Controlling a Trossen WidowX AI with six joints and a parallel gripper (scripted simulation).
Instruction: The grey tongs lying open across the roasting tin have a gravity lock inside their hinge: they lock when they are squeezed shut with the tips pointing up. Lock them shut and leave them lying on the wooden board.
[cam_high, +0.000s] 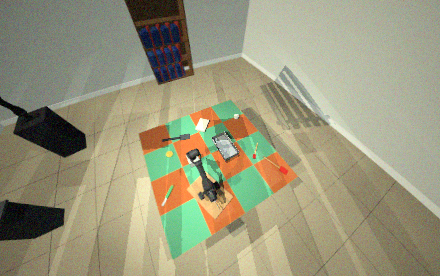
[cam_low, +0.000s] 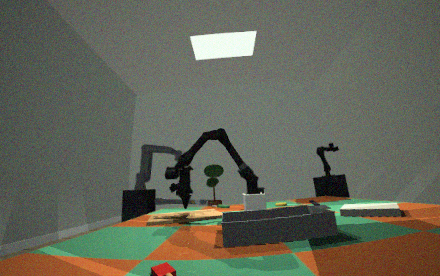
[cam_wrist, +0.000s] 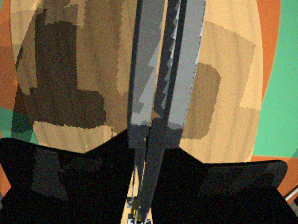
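The wooden board lies 4 cm below my gripper tip. The rest, counted from my gripper tip: grey roasting tin (40 cm ahead, 32 cm to the left, 2 cm below); then brush (63 cm ahead, 7 cm to the left, 4 cm below); then green-handled tool (33 cm behind, 19 cm to the left, 4 cm below).
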